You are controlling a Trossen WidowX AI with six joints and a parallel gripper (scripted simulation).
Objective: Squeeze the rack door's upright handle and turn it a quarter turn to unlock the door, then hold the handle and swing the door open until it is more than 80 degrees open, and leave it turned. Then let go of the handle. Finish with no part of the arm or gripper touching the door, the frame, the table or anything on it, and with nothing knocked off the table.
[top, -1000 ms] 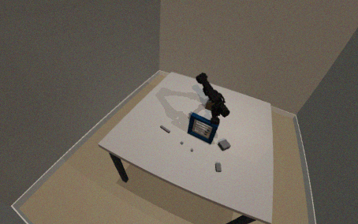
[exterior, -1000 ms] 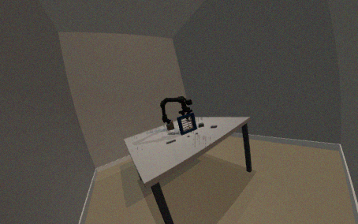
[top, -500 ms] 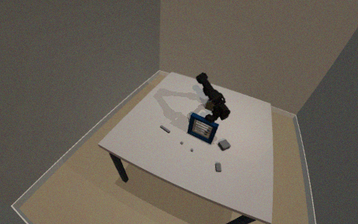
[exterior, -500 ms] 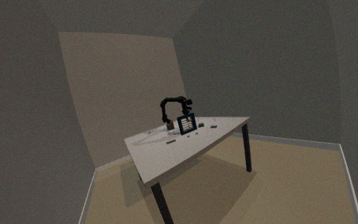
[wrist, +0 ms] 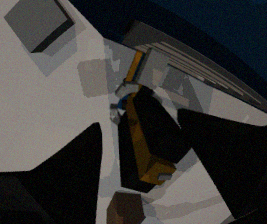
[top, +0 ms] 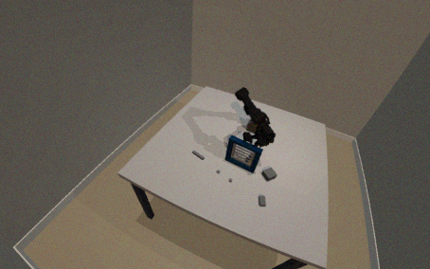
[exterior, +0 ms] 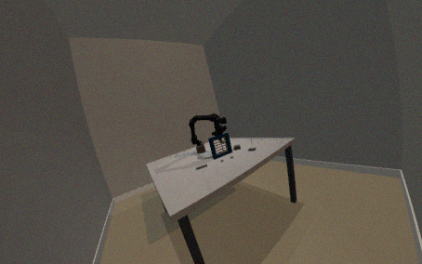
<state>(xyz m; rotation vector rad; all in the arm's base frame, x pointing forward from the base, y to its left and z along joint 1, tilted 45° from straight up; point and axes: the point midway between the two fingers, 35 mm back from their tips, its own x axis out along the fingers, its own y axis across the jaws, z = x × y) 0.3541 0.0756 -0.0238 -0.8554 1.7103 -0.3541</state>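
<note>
Right now the upright handle is 20 mm below my gripper tip. Round my gripper tip: grey block 150 mm to the left, 130 mm below, 70 mm ahead; then grey bar 340 mm to the right, 140 mm below, 110 mm ahead.
</note>
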